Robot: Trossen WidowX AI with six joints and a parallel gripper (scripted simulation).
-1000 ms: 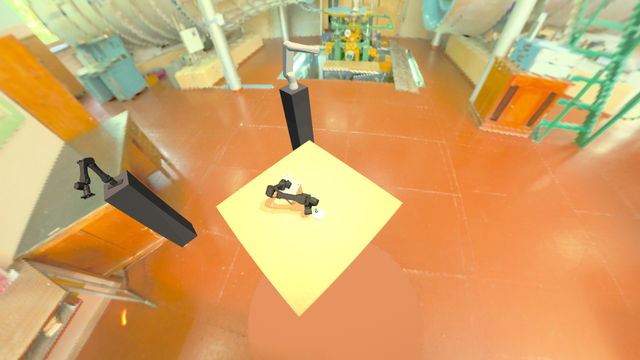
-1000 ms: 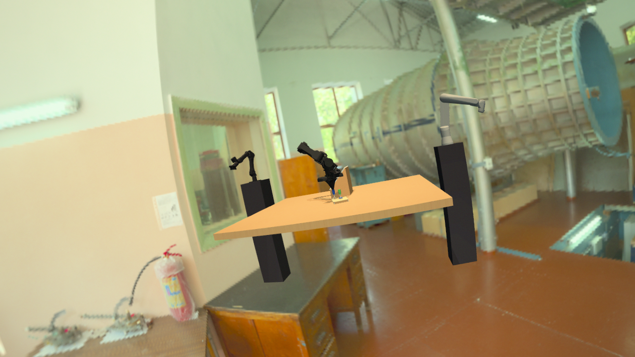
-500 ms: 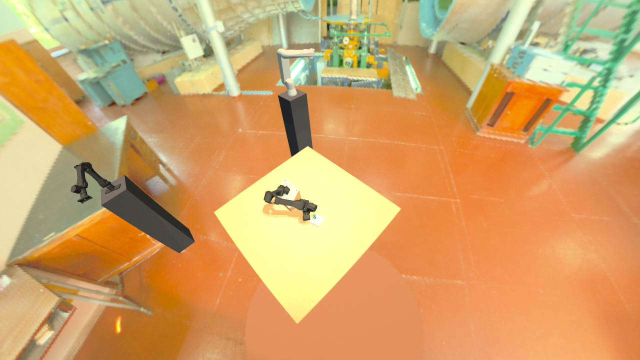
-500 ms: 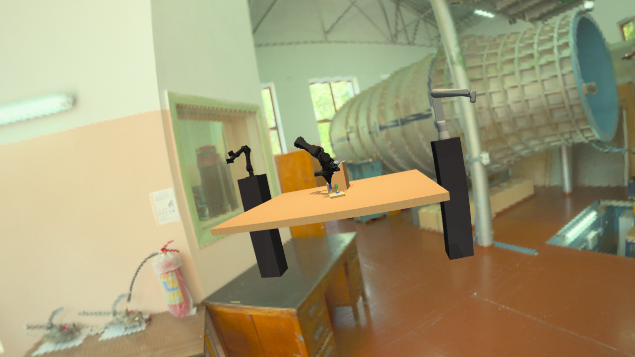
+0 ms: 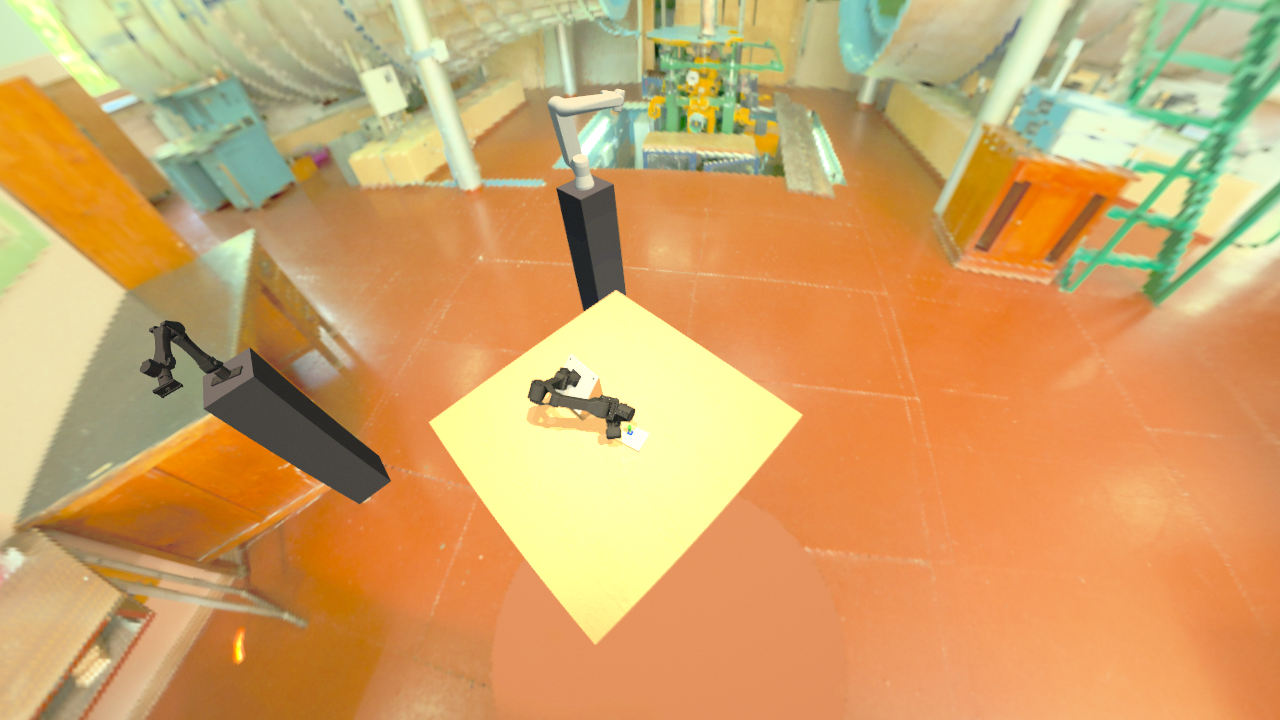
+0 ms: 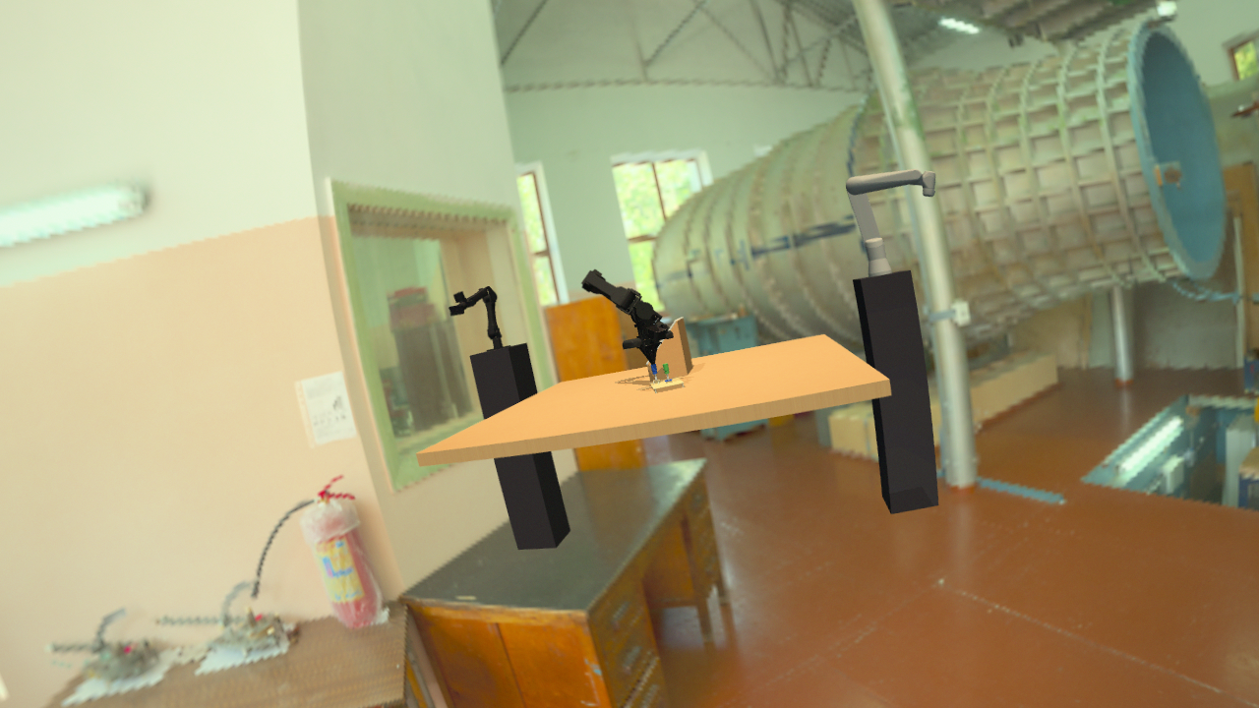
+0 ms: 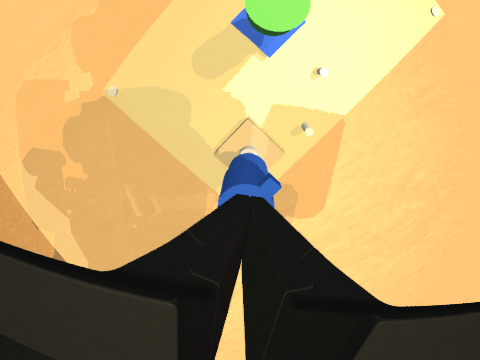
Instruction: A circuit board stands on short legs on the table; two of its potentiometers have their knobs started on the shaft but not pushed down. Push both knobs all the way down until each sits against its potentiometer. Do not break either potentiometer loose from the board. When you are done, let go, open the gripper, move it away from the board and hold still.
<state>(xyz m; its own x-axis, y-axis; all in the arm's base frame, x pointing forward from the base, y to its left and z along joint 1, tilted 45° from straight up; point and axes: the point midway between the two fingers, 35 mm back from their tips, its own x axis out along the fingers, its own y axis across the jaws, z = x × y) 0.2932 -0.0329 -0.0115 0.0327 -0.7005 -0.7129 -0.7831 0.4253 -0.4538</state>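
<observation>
The green knob is 4 cm ahead of my gripper tip, 5 cm to the left of it and 2 cm below it. Also, from my gripper tip: blue knob: 1 cm below.
</observation>
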